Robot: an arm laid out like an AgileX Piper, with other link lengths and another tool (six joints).
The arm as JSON. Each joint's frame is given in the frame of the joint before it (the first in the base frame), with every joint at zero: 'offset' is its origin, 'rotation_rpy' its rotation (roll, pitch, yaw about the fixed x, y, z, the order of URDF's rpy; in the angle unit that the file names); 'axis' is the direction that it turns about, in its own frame. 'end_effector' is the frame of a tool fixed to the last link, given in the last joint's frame.
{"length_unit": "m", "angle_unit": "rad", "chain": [
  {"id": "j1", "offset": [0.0, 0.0, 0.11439], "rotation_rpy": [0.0, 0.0, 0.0], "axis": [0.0, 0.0, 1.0]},
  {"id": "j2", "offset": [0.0, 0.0, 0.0], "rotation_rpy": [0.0, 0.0, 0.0], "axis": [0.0, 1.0, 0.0]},
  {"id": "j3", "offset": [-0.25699, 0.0, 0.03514], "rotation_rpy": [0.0, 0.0, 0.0], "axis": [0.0, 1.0, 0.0]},
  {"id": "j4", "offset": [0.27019, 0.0, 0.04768], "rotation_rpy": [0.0, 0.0, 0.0], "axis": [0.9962, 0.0, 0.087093]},
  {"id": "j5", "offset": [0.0, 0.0, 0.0], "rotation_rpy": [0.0, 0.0, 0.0], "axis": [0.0, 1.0, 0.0]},
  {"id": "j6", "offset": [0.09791, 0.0, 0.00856], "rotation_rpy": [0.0, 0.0, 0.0], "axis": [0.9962, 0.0, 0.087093]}
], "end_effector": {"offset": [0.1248, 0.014, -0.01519], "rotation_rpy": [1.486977, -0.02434, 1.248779]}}
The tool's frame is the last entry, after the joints.
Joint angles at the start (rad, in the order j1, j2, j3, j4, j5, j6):
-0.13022, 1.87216, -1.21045, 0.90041, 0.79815, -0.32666
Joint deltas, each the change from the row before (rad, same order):
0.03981, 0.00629, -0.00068, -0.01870, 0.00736, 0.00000
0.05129, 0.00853, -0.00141, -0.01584, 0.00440, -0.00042
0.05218, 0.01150, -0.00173, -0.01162, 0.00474, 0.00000
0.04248, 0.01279, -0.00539, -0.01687, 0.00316, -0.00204
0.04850, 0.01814, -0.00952, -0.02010, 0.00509, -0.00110
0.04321, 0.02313, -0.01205, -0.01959, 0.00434, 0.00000
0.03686, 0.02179, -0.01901, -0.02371, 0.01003, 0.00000
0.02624, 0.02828, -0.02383, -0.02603, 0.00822, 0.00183
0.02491, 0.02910, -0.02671, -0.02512, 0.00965, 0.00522
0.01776, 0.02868, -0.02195, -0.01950, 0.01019, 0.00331
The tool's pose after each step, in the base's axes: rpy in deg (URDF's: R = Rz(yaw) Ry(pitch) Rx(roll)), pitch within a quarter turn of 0, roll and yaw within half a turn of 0; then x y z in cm. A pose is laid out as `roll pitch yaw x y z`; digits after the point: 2 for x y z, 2 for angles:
168.70 -20.20 71.01 41.43 10.49 5.40
169.11 -19.42 74.49 40.61 12.47 4.92
169.77 -18.83 77.81 39.69 14.49 4.39
170.09 -17.99 80.89 38.93 15.98 3.84
170.58 -17.03 84.41 38.01 17.65 3.17
171.24 -16.08 87.49 37.18 19.07 2.38
171.66 -15.13 90.62 36.51 20.22 1.80
172.15 -14.04 93.05 36.13 20.94 1.06
172.73 -13.07 95.24 35.83 21.63 0.36
173.57 -12.31 96.89 35.52 22.10 -0.39

